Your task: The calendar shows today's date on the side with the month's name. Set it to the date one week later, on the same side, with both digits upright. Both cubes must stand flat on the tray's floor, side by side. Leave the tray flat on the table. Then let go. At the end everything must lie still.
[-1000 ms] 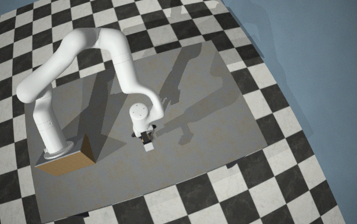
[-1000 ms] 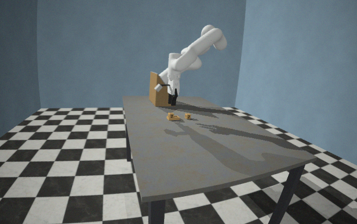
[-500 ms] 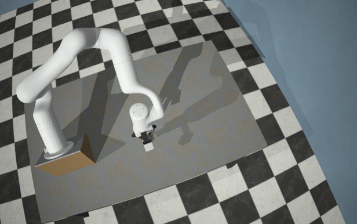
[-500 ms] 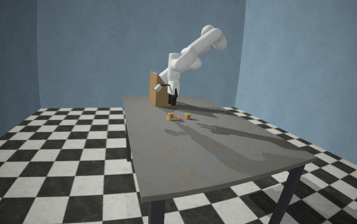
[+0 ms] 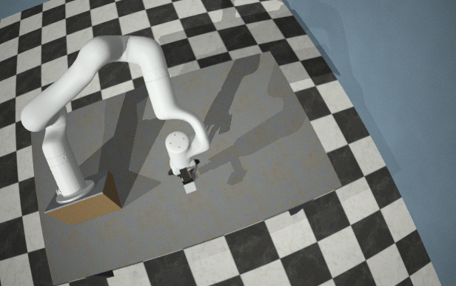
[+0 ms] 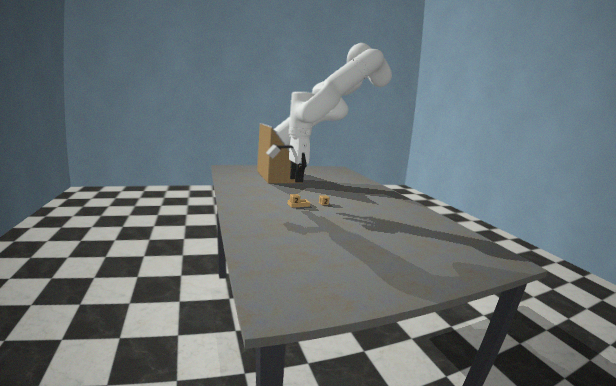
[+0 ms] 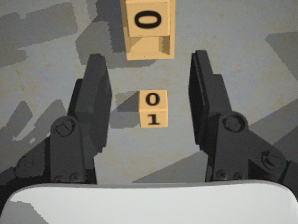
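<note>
Right now my hand is 2 cm to the right of the tray and 11 cm above it.
</note>
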